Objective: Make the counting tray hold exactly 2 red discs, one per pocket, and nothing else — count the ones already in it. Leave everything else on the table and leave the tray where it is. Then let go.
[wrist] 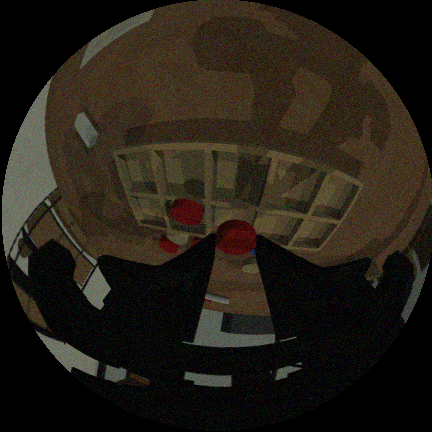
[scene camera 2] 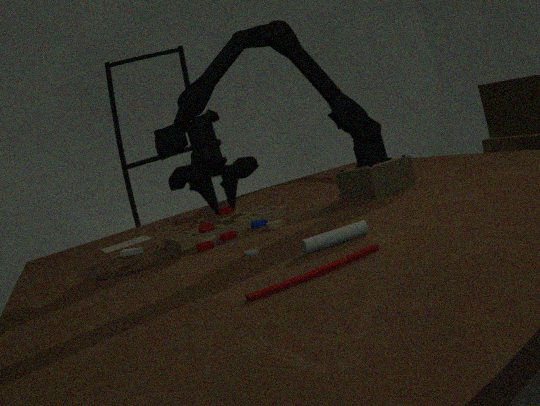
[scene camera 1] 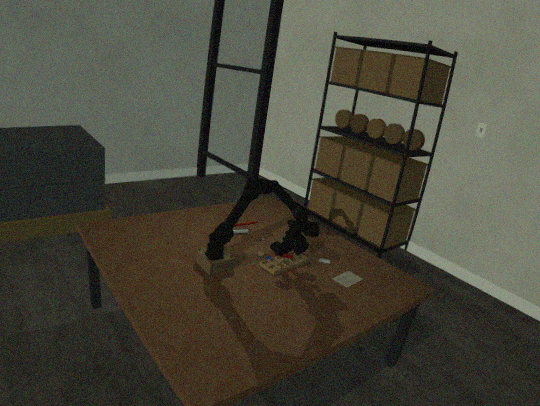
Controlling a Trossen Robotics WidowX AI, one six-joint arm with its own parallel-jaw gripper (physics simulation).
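Note:
The wooden counting tray (scene camera 1: 274,270) (scene camera 2: 173,246) (wrist: 208,175) lies on the table, with two rows of pockets. One red disc (scene camera 2: 206,228) (wrist: 186,211) sits in its near row, second pocket from the left in the wrist view. My gripper (scene camera 2: 226,211) (wrist: 235,238) is shut on another red disc and holds it above the tray, by the middle of the near row; the exact pocket below is hard to tell. Two more red discs (scene camera 2: 205,245) (scene camera 2: 228,235) lie on the table beside the tray, partly hidden in the wrist view. A blue disc (scene camera 2: 258,224) lies outside the tray too.
A white cylinder (scene camera 1: 241,231) (scene camera 2: 335,236) and a red rod (scene camera 1: 246,224) (scene camera 2: 312,274) lie on the arm-base side. A small pale disc (scene camera 2: 251,251) lies near them. A white block (scene camera 1: 324,261) (scene camera 2: 131,252) (wrist: 86,130) and a pale sheet (scene camera 1: 347,279) lie beyond the tray's far end.

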